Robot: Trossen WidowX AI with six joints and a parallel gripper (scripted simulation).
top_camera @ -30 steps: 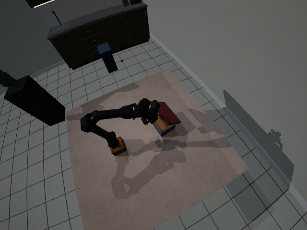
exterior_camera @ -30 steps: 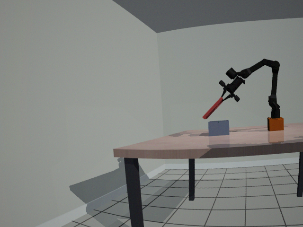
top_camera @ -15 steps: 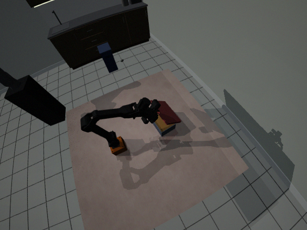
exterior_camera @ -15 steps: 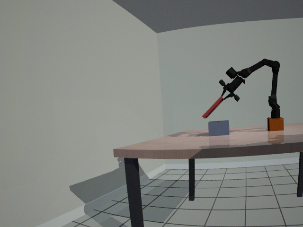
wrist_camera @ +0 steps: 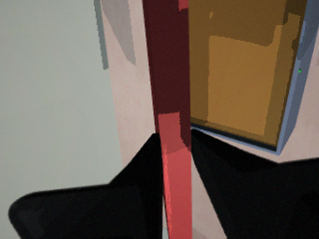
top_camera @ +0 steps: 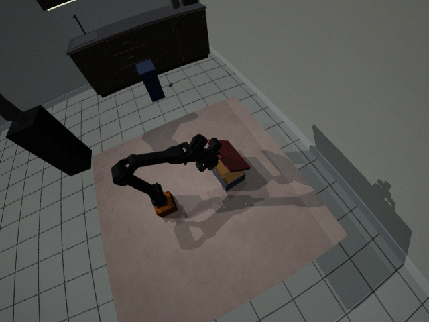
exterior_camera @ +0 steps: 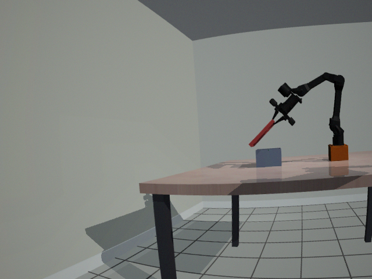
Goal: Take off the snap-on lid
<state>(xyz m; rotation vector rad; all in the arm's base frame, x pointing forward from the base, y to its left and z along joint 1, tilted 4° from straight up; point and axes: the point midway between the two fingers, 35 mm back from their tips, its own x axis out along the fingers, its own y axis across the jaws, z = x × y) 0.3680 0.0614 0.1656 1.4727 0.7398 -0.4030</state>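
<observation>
Right now the red lid is 60 mm ahead of my gripper tip, 10 mm to the left of it and 50 mm below it. From my gripper tip the other things lie so: storage box: 30 mm ahead, 10 mm to the right, 180 mm below.
</observation>
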